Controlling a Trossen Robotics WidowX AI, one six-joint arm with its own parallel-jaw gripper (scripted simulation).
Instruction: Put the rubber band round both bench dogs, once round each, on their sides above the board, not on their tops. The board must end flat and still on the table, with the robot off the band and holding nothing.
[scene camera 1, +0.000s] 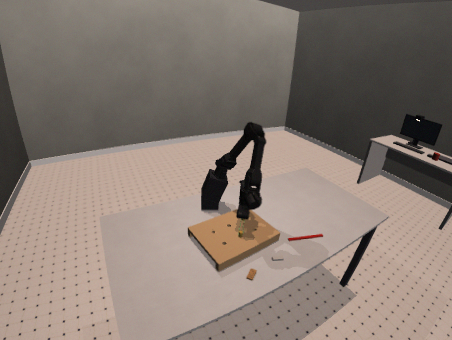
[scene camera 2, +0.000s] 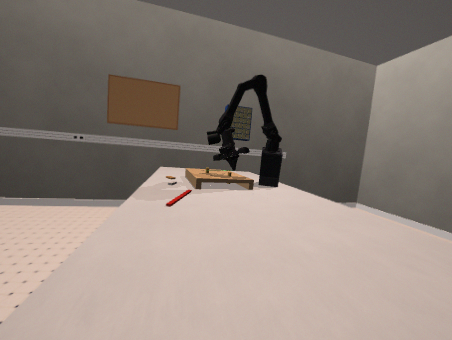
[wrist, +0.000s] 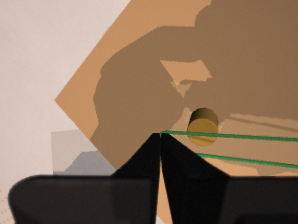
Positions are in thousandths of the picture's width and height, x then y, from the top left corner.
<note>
In view: the gripper (wrist: 535, 627) and a wooden board (scene camera 1: 483, 696).
The wooden board shows as well in scene camera 2 (scene camera 2: 446, 516) and in the wrist view (wrist: 498, 328).
</note>
